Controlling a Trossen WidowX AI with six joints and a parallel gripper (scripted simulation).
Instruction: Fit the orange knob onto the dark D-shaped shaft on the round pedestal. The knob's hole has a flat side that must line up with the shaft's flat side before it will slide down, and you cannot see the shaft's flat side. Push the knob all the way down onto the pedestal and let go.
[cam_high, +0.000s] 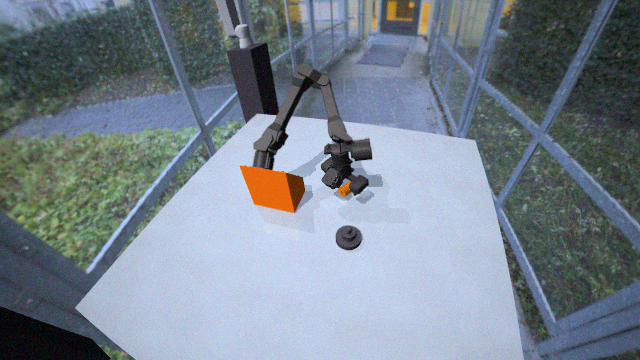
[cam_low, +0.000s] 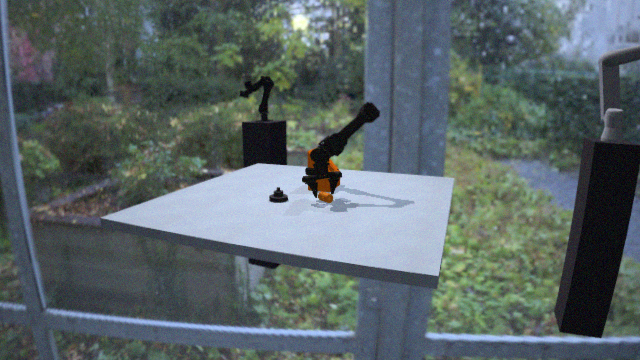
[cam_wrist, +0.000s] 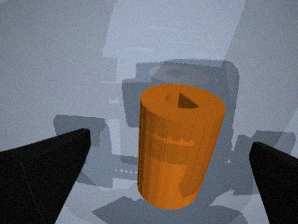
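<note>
My gripper tip is 1 cm to the right of the orange knob. Round my gripper tip: pedestal (20 cm to the right, 7 cm ahead, 1 cm above).
</note>
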